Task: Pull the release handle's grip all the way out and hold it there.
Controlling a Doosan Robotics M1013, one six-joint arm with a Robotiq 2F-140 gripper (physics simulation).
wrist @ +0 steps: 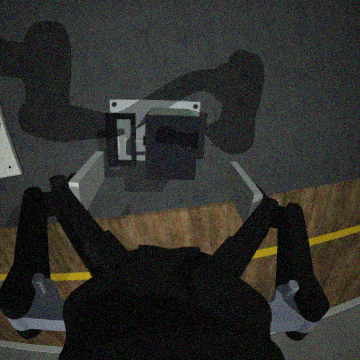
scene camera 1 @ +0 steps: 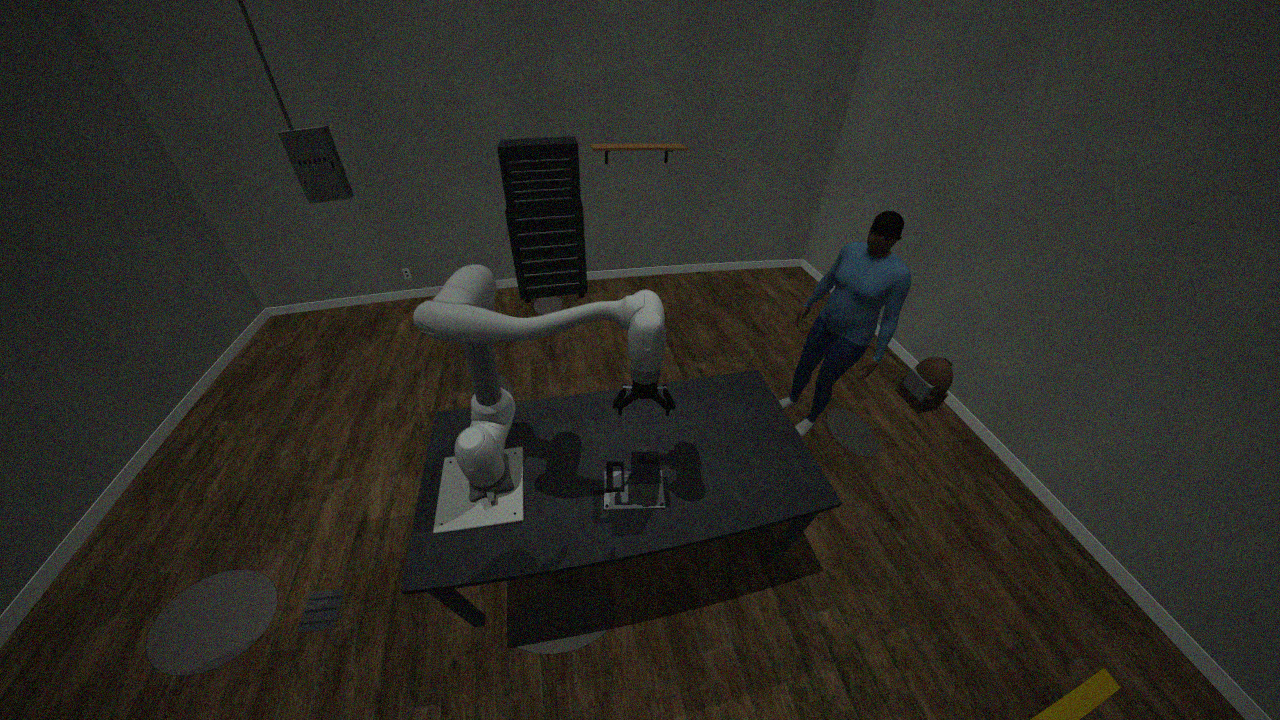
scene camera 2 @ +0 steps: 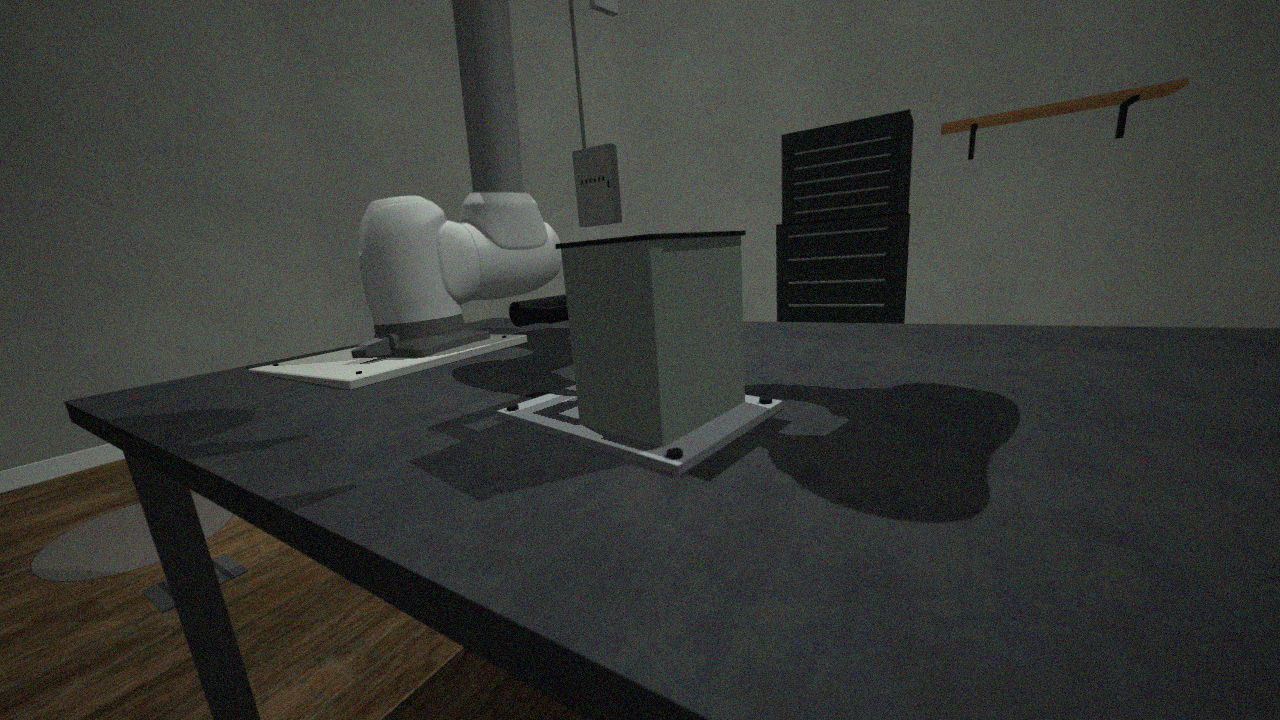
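Note:
The release handle's grip is a black rectangular loop [scene camera 1: 614, 464] [wrist: 132, 142] at the left side of a grey-green box with a dark top [scene camera 1: 645, 467] [scene camera 2: 657, 331] [wrist: 172, 145]. In scene camera 2 a black rounded bar [scene camera 2: 537, 311] sticks out left from behind the box, which hides the rest. A gap shows between loop and box in the wrist view. The box stands on a light bolted plate [scene camera 1: 635, 507] [scene camera 2: 716, 438]. My gripper [scene camera 1: 644, 407] [wrist: 165, 169] is open and empty, pointing down high above the box and handle, touching neither.
The box unit stands on a dark table [scene camera 1: 733, 447] [scene camera 2: 1118, 429] [wrist: 310, 100], near its front edge. The arm's white mounting plate [scene camera 1: 452, 510] [scene camera 2: 313, 367] [wrist: 7, 150] lies to the left. A person in blue [scene camera 1: 861, 286] stands beyond the table's right end. A black drawer cabinet [scene camera 1: 546, 214] [scene camera 2: 845, 214] stands behind.

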